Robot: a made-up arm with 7 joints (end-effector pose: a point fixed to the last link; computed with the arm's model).
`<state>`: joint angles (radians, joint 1 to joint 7).
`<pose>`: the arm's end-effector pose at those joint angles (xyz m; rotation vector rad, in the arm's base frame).
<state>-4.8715 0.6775 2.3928 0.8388 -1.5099 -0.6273 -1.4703</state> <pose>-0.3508 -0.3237 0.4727 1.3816 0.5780 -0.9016</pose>
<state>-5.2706 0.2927 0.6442 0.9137 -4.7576 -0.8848 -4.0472</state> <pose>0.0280 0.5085 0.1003 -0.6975 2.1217 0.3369</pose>
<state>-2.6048 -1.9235 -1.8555 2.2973 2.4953 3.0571 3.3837</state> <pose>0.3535 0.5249 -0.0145 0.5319 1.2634 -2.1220</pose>
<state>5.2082 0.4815 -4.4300 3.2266 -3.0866 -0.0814 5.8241</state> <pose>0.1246 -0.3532 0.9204 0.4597 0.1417 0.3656</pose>
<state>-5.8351 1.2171 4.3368 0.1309 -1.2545 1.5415 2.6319</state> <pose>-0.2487 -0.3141 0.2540 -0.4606 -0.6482 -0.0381</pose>
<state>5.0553 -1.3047 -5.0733 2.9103 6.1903 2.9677 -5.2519</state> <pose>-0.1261 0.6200 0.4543 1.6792 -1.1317 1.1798</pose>
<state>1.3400 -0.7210 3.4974 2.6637 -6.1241 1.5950 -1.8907</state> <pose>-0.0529 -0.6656 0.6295 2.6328 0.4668 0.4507</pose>
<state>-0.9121 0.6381 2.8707 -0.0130 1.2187 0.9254 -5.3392</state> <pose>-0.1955 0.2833 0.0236 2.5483 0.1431 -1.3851</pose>
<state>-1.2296 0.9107 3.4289 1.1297 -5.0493 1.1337 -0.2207</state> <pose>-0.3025 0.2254 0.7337 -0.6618 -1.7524 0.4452</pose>
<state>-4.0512 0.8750 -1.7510 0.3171 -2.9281 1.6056 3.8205</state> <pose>0.4597 0.0340 0.1390 -1.2546 -0.5972 -2.3453</pose>
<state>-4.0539 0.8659 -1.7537 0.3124 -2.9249 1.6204 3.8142</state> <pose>0.4581 0.0314 0.1372 -1.2437 -0.5900 -2.3547</pose>
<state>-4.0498 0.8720 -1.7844 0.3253 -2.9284 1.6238 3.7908</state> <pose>0.4638 0.0312 0.1517 -1.2048 -0.6034 -2.3991</pose>
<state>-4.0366 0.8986 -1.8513 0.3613 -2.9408 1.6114 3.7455</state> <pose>0.4771 0.0341 0.1889 -1.1267 -0.6434 -2.4879</pose>
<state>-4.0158 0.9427 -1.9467 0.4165 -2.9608 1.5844 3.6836</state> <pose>0.4916 0.0401 0.2479 -1.0099 -0.7035 -2.6095</pose>
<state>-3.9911 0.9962 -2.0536 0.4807 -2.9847 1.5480 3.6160</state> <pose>0.4992 0.0485 0.3200 -0.8669 -0.7696 -2.7411</pose>
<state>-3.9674 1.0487 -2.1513 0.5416 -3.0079 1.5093 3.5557</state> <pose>0.4963 0.0580 0.3905 -0.7237 -0.8274 -2.8566</pose>
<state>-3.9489 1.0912 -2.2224 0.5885 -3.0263 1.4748 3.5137</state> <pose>0.4871 0.0672 0.4446 -0.6123 -0.8686 -2.9364</pose>
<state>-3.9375 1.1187 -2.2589 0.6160 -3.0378 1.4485 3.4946</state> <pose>0.4791 0.0749 0.4750 0.5501 0.8865 2.9501</pose>
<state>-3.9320 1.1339 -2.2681 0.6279 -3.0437 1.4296 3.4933</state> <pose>0.4756 0.0812 0.4863 0.5362 0.8970 2.9421</pose>
